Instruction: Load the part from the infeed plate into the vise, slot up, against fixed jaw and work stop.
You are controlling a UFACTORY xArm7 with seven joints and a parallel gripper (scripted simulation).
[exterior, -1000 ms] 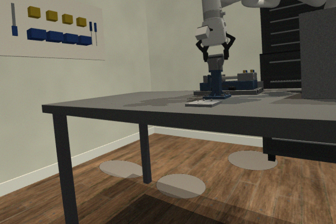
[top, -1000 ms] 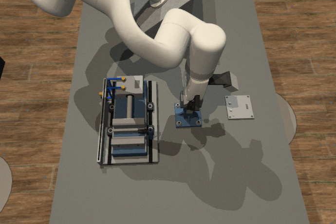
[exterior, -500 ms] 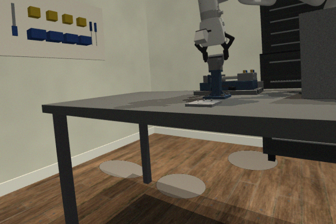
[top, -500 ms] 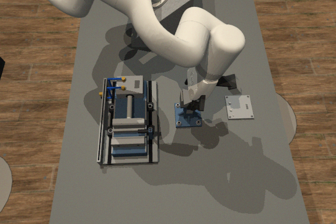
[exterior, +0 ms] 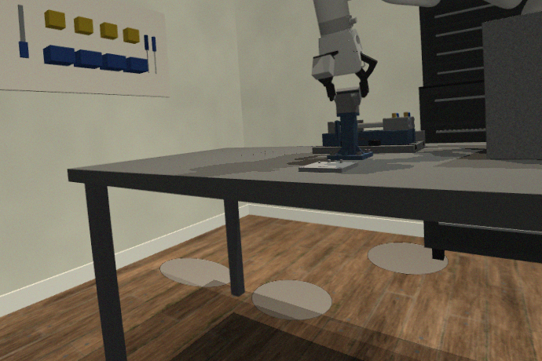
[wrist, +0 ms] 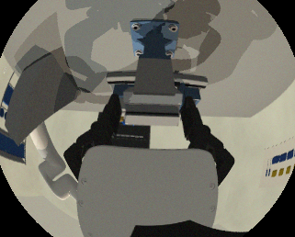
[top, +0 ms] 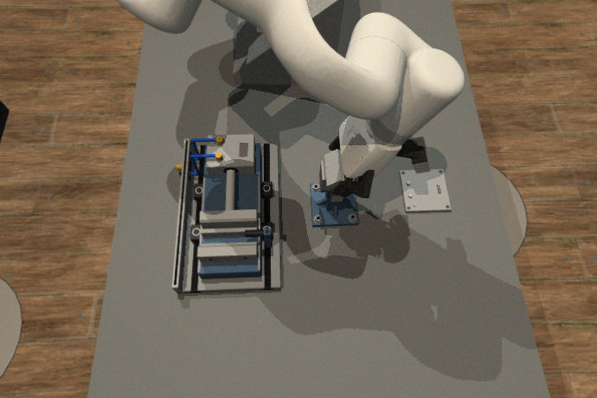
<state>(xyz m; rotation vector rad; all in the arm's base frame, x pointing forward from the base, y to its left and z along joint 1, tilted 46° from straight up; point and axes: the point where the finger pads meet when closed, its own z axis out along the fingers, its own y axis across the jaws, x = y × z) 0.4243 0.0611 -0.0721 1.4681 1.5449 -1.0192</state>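
The part is right at my hand. Round my hand: V-block post: 11 cm below; cylinder rod: 20 cm to the right, 9 cm below, 1 cm ahead; work stop: 15 cm to the right, 9 cm ahead, 7 cm below.
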